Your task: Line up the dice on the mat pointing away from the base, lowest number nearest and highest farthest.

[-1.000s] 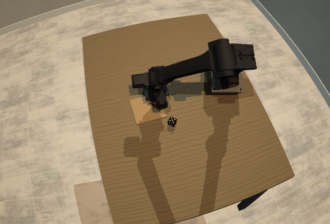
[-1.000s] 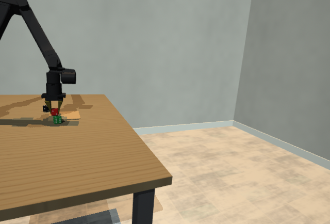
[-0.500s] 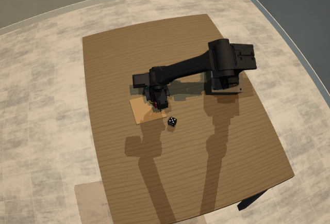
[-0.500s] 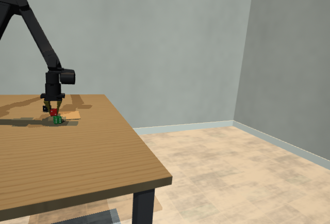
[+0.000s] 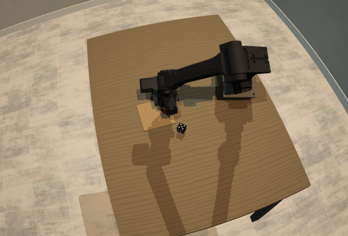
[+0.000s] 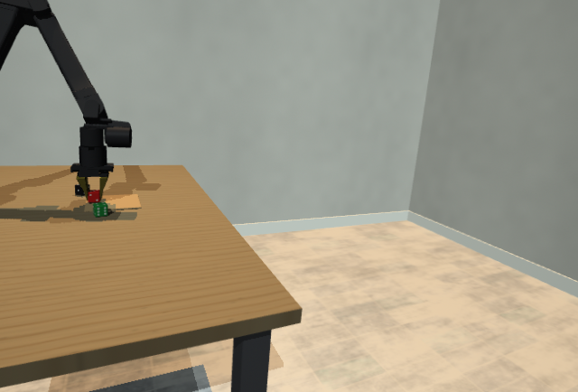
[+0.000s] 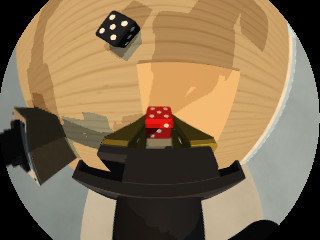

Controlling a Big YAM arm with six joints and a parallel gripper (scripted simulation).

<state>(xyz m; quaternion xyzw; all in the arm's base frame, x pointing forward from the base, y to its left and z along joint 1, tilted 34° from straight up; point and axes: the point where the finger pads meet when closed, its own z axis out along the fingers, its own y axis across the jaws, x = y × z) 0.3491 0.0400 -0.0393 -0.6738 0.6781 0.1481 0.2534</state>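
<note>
My hand is right at the red die. From my hand the other things lie so: black die: 4 cm behind, 11 cm to the left; tan mat: 5 cm ahead, 2 cm below; green die: 3 cm ahead, 10 cm to the right.
</note>
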